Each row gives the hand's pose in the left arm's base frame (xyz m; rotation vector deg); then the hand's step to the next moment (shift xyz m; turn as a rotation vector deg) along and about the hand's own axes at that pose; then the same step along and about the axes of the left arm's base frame.
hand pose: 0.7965 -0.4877 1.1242 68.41 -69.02 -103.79
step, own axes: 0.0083 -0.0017 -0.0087 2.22 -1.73 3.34
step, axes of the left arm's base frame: 0.0049 -0.0095 -0.0058 -3.98 -0.15 -1.80
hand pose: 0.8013 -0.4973 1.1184 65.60 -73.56 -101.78
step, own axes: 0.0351 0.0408 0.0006 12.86 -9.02 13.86
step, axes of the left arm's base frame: -0.0140 -0.0428 0.0294 -18.01 -3.26 -10.20
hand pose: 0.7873 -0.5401 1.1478 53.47 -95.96 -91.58
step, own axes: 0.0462 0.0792 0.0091 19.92 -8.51 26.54
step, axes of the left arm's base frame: -0.0381 -0.0328 0.0772 -32.48 -2.21 -10.65
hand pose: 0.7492 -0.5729 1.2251 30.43 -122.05 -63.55
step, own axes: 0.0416 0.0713 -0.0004 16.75 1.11 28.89
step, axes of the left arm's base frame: -0.0320 0.0138 0.0748 -32.44 6.40 -4.83
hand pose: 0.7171 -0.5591 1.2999 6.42 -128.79 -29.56
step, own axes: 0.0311 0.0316 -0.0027 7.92 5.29 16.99
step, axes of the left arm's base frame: -0.0161 0.0204 0.0361 -17.38 8.47 -2.34
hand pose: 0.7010 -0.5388 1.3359 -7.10 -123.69 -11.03
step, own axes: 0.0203 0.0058 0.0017 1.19 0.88 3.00
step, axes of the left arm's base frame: -0.0118 0.0063 0.0164 -2.96 1.44 -0.59
